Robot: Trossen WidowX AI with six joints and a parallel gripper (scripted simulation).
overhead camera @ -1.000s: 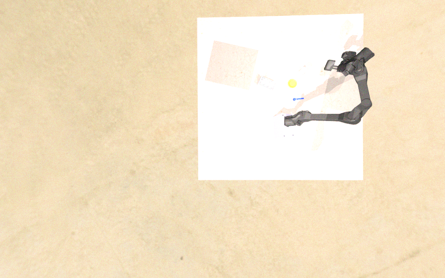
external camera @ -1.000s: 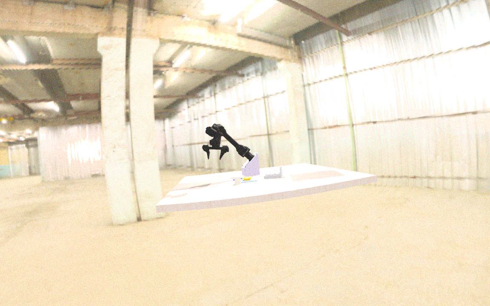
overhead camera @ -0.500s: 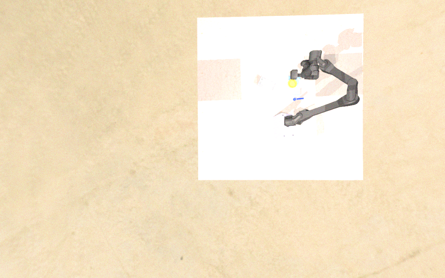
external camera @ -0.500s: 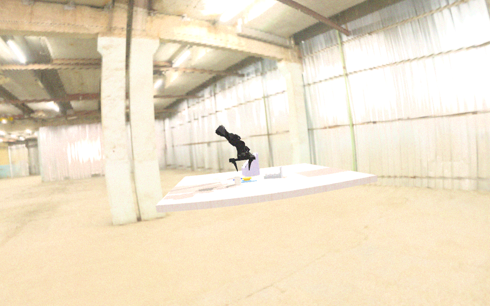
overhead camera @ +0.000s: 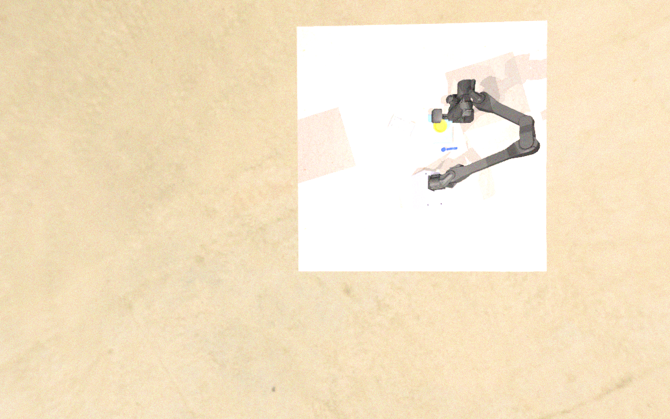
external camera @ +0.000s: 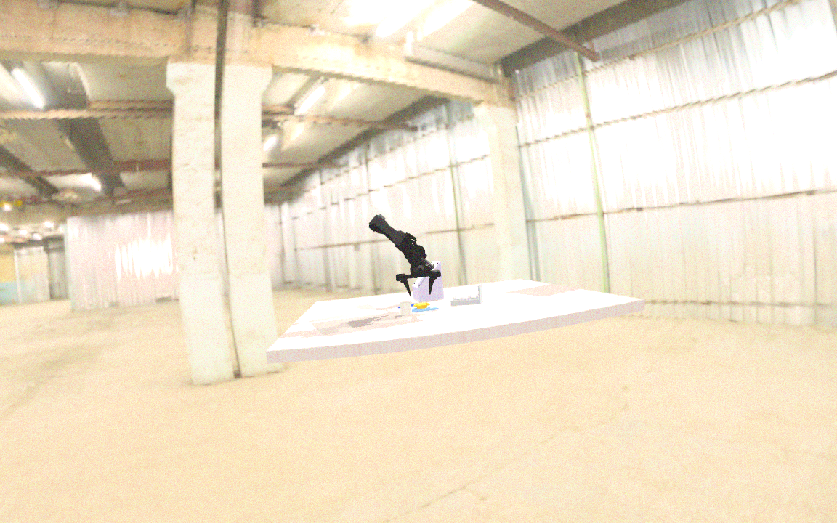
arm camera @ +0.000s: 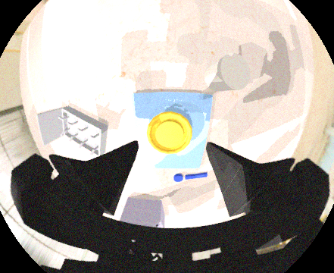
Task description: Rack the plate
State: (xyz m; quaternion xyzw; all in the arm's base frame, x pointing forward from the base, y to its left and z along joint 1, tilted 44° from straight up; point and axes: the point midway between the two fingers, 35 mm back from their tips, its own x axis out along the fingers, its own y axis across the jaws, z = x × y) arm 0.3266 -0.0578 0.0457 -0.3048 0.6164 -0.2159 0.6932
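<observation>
My gripper tip is now 1 cm past the yellow plate and 4 cm above it. Also, from my gripper tip: light blue mat 2 cm behind, 6 cm below; blue utensil 12 cm behind, 5 cm to the right, 6 cm below; white cup 9 cm ahead, 7 cm to the right, 3 cm below.
</observation>
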